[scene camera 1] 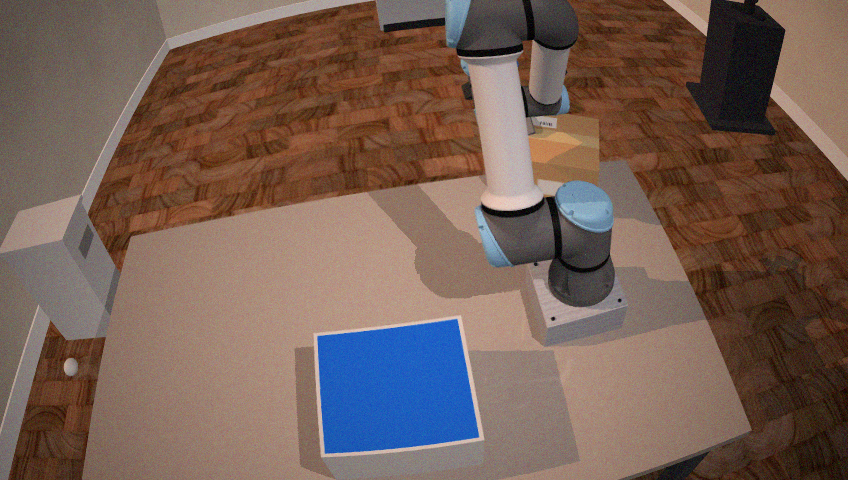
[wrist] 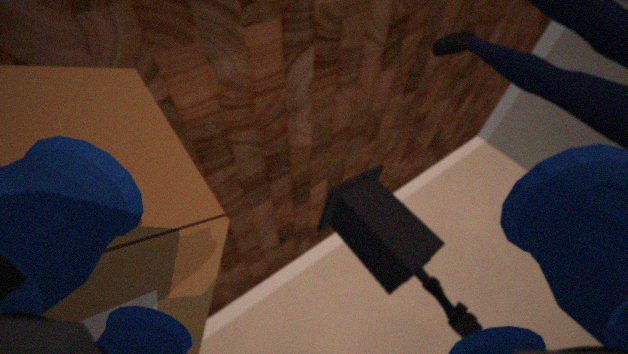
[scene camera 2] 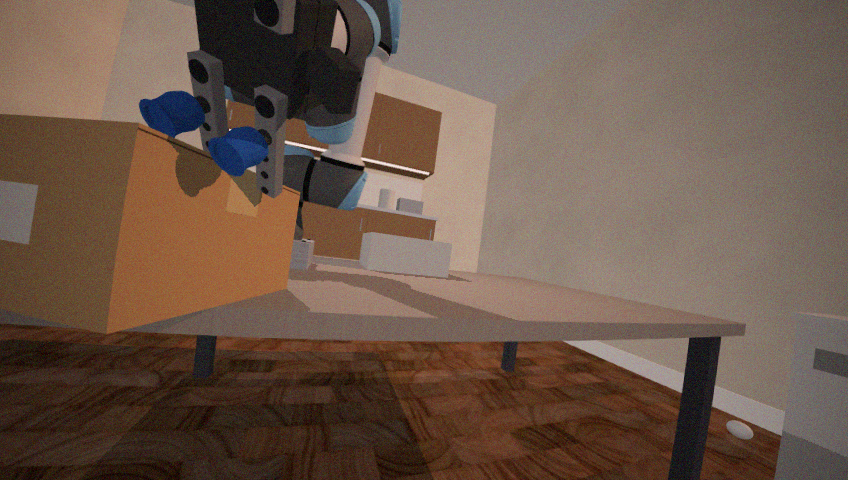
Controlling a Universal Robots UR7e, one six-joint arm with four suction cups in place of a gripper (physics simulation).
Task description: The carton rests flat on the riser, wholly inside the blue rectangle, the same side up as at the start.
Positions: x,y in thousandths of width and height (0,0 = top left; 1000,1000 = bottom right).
The suction head (scene camera 2: 206,234) holds nothing. The cup is 22 cm from the middle of a brown carton (scene camera 2: 139,470). A riser with blue rectangle (scene camera 1: 476,822) rests on the table.
The brown carton also shows in scene camera 1 (scene camera 1: 667,307) and in the wrist view (wrist: 270,742). The riser with blue rectangle is seen too in scene camera 2 (scene camera 2: 449,526). The suction head shows as well in the wrist view (wrist: 115,564). The wrist view does not show the riser with blue rectangle: it is out of frame.
